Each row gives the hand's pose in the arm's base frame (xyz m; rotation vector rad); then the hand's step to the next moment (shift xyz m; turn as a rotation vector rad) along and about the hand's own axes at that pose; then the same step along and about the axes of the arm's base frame.
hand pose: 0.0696 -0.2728 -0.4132 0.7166 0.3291 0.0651
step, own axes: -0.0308 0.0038 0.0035 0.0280 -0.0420 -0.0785
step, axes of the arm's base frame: -0.0278 -0.0046 0.0134 -0.0007 0.0229 -0.0905
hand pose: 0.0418 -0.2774 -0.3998 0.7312 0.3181 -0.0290
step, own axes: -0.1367 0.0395 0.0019 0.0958 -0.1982 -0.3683
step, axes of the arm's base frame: -0.1242 0.0167 0.0675 -0.0373 0.1034 -0.4148
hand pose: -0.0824 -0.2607 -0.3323 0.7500 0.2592 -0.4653
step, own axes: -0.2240 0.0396 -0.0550 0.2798 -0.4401 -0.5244
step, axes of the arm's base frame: -0.1783 0.1339 0.0712 -0.0064 0.0019 -0.7395
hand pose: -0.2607 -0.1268 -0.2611 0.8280 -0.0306 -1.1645
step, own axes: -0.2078 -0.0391 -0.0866 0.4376 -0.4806 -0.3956
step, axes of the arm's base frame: -0.0834 0.2127 -0.0048 -0.0259 -0.2047 -0.7324
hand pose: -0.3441 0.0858 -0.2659 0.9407 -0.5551 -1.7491
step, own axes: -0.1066 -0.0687 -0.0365 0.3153 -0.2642 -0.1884
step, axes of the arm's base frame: 0.0081 0.1265 -0.0367 -0.0500 -0.1838 -0.4104
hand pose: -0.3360 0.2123 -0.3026 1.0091 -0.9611 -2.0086
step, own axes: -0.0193 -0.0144 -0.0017 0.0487 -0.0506 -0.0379
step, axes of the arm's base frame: 0.0070 0.0223 -0.0061 -0.0026 -0.0263 -0.0753
